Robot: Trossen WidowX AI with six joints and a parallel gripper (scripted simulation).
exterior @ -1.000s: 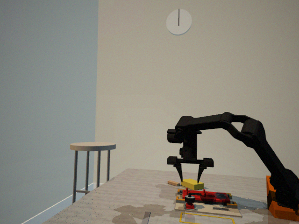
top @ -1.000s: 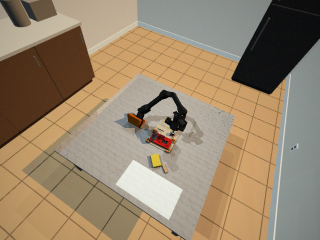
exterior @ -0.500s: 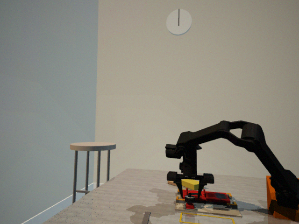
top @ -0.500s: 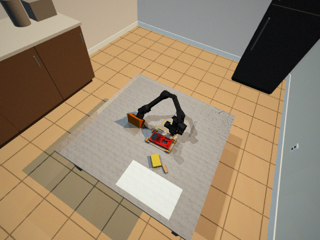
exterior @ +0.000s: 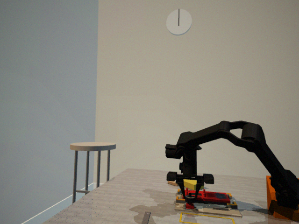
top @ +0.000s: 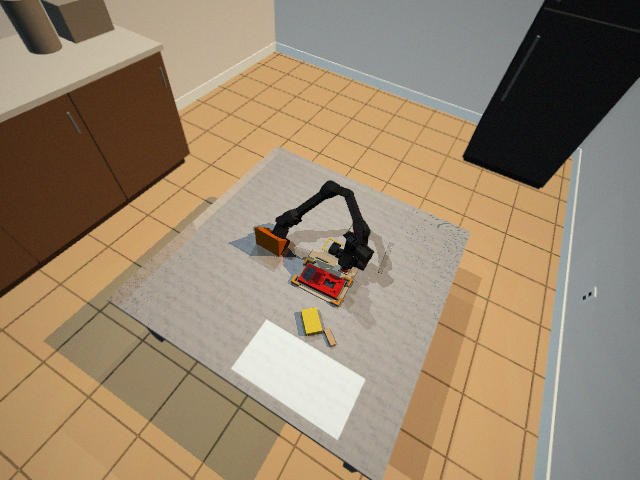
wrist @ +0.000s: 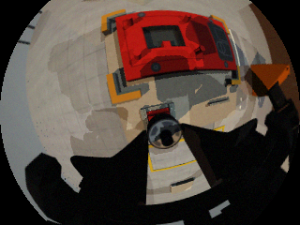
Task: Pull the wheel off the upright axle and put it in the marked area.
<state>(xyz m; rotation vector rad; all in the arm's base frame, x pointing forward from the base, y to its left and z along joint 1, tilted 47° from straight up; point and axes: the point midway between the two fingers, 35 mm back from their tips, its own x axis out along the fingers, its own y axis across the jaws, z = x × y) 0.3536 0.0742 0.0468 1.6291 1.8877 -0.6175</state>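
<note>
Right now my gripper tip is right at the black wheel. Also, from my gripper tip: yellow block: 32 cm to the right, 4 cm ahead, 2 cm below; then wooden block: 32 cm to the right, 14 cm ahead, 3 cm below.
</note>
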